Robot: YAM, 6 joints.
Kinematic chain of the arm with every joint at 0, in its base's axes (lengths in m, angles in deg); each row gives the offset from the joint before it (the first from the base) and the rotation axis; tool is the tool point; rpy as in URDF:
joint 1: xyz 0 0 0.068 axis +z
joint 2: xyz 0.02 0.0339 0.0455 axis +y
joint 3: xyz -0.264 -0.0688 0 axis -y
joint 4: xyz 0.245 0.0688 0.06 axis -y
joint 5: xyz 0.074 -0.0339 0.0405 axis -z
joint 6: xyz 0.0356 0 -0.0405 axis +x
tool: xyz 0 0 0 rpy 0 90 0
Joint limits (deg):
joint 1: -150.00..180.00
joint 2: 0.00..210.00
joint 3: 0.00..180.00
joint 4: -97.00..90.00
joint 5: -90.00..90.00
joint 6: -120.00..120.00
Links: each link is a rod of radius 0.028 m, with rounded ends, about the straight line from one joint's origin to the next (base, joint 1, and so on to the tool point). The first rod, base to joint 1, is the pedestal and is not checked.
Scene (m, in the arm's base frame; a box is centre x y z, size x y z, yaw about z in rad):
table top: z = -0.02
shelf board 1: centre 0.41 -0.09 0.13 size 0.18 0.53 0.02 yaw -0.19
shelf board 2: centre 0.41 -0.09 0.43 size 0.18 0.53 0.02 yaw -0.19
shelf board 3: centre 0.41 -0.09 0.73 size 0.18 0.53 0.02 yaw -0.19
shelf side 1: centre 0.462 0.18 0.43 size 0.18 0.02 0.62 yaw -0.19
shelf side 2: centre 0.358 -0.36 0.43 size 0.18 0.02 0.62 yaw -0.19
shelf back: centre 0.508 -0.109 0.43 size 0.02 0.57 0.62 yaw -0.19
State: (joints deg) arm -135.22 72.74 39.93 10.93 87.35 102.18
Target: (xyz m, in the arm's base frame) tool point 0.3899 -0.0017 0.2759
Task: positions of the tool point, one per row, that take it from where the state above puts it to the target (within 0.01 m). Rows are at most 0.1 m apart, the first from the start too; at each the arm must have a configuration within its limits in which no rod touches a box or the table.
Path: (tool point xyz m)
1: -0.1671 -0.2072 0.2599
2: -0.1159 -0.2545 0.2641
3: -0.0516 -0.2888 0.2676
4: 0.0225 -0.3063 0.2706
5: 0.1019 -0.3044 0.2730
6: 0.1813 -0.2814 0.2748
7: 0.2553 -0.2375 0.2760
8: 0.3180 -0.1741 0.2765
9: 0.3643 -0.0940 0.2765
10: 0.3899 -0.0017 0.2759

